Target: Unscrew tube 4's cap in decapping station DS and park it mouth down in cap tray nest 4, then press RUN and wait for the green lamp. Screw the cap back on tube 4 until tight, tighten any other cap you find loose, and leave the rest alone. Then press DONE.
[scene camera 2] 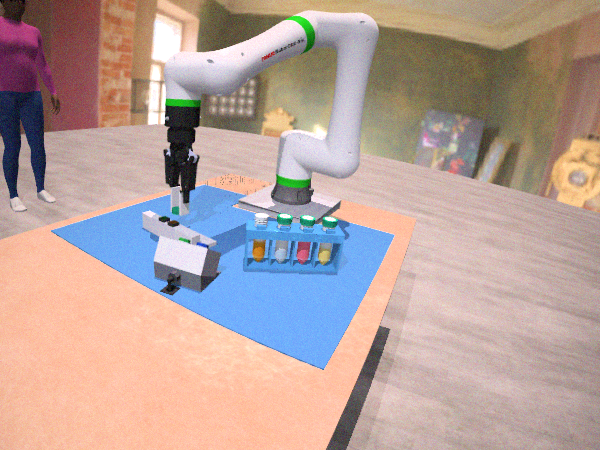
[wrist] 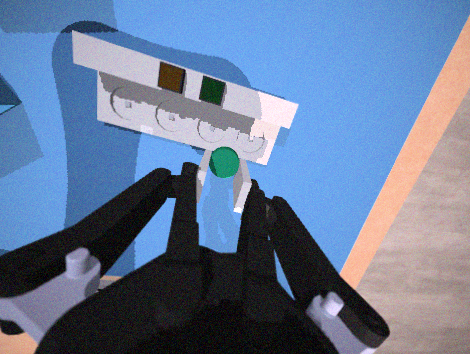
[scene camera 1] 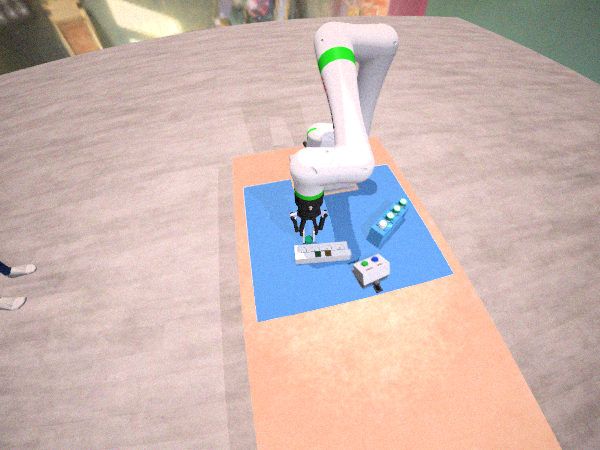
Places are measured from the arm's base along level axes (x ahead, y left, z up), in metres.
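Where they show: gripper, between the fingertips: [scene camera 2: 179, 212] [wrist: 222, 166] [scene camera 1: 308, 239]; arm's base, origin of its link: [scene camera 2: 290, 197].
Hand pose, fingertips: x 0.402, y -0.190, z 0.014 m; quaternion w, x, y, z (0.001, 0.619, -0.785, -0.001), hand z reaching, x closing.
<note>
Each offset is from my fingertips to the centre of the thing. "spot": to the spot under its first point.
My gripper [scene camera 1: 309, 238] [scene camera 2: 180, 206] [wrist: 222, 166] is shut on a green cap @(dz +0.007, dx +0.007, dy -0.002 m) [scene camera 1: 309, 240] [scene camera 2: 175, 211] [wrist: 224, 162]. In the wrist view the cap overlaps the near edge of the white cap tray [scene camera 1: 305, 259] [scene camera 2: 150, 222] [wrist: 115, 57], by the two right-hand nests; its height above the tray is unclear. Four round nests show without caps. In the blue rack @(dz +0.010, dx +0.034, dy +0.356 m) [scene camera 1: 378, 237] [scene camera 2: 291, 270], the tube with orange liquid @(spot: dz -0.002, dx +0.084, dy +0.292 m) [scene camera 2: 258, 250] has a white top [scene camera 1: 383, 224] [scene camera 2: 261, 219] and no green cap. Three other tubes wear green caps @(dz +0.072, dx +0.022, dy +0.379 m) [scene camera 1: 396, 209] [scene camera 2: 307, 220]. Cap tightness and tube numbers cannot be read.
A grey box @(dz +0.000, dx +0.204, dy +0.184 m) [scene camera 1: 372, 274] [scene camera 2: 177, 260] with a green button @(dz +0.022, dx +0.184, dy +0.160 m) [scene camera 1: 365, 263] [scene camera 2: 184, 241] and a blue button @(dz +0.022, dx +0.180, dy +0.205 m) [scene camera 1: 375, 259] [scene camera 2: 202, 245] stands near the tray. The tray's amber lamp @(dz +0.012, dx +0.090, dy +0.051 m) [scene camera 1: 328, 253] [wrist: 171, 77] and green lamp @(dz +0.012, dx +0.081, dy +0.012 m) [scene camera 1: 318, 254] [wrist: 212, 90] look dark.
</note>
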